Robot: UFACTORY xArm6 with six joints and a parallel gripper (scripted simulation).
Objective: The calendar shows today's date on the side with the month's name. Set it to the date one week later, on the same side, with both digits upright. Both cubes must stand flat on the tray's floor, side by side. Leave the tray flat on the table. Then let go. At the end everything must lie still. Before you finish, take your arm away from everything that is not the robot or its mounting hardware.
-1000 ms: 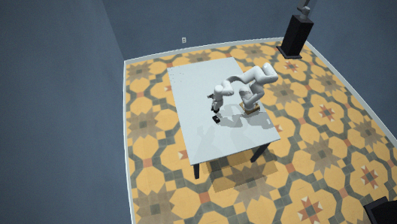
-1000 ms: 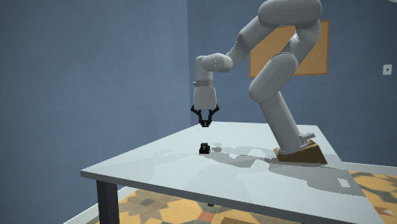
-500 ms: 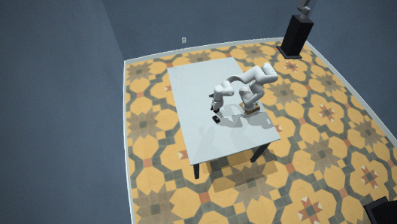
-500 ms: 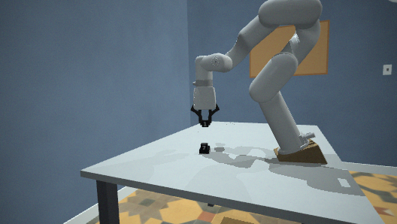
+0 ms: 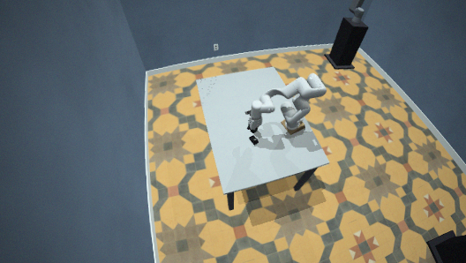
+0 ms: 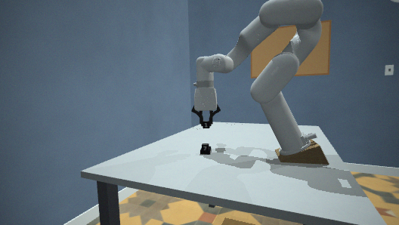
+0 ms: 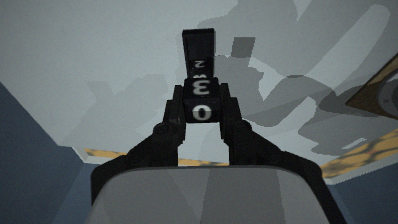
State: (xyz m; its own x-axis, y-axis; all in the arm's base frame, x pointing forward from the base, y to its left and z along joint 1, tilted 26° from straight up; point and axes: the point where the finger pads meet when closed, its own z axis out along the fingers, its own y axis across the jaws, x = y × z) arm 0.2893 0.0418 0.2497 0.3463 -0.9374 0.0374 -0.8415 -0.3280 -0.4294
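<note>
My gripper is now 1 cm past the black calendar tray, 2 cm to the right of it and 13 cm above it.
</note>
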